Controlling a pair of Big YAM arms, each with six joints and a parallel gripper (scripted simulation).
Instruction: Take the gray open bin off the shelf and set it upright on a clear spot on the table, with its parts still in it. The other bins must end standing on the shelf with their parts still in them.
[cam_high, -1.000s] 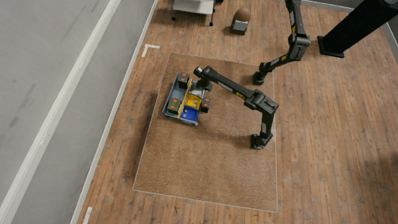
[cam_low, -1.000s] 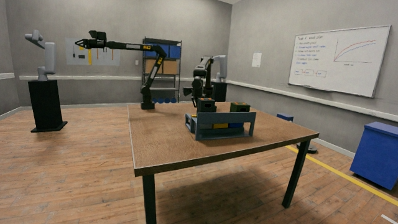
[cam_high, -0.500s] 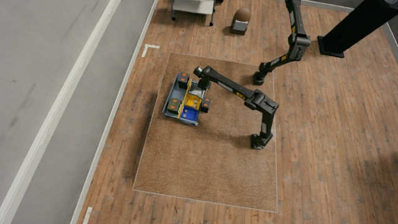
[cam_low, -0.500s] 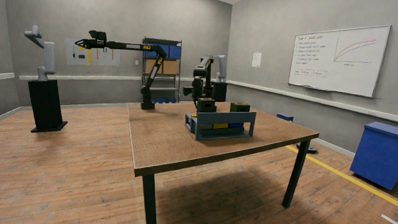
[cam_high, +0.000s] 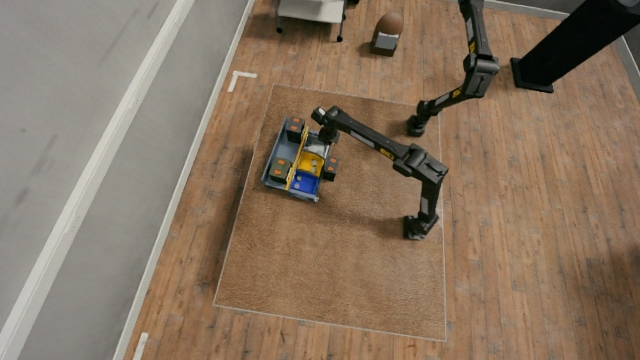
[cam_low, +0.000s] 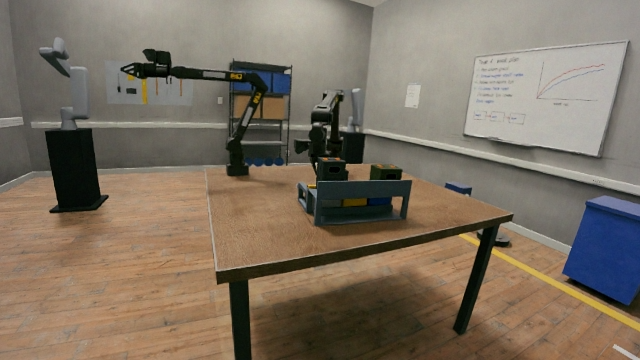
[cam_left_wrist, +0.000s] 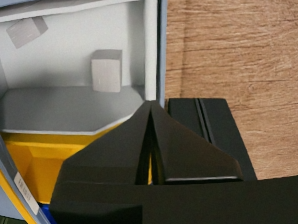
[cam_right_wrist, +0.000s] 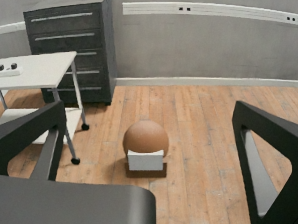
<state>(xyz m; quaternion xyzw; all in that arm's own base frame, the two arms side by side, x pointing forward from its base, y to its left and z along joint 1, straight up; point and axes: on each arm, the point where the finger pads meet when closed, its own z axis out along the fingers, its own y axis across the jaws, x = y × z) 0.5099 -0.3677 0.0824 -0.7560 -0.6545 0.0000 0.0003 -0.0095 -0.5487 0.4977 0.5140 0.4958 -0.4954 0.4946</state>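
Right now my left hand is 8 cm short of the gray open bin, 8 cm above it and 1 cm to the left of it. Round my left hand: blue-gray shelf: 12 cm ahead, 10 cm to the left, 6 cm below; yellow bin: 10 cm to the left, 10 cm ahead, 8 cm below; blue bin: 21 cm to the left, 11 cm ahead, 8 cm below.
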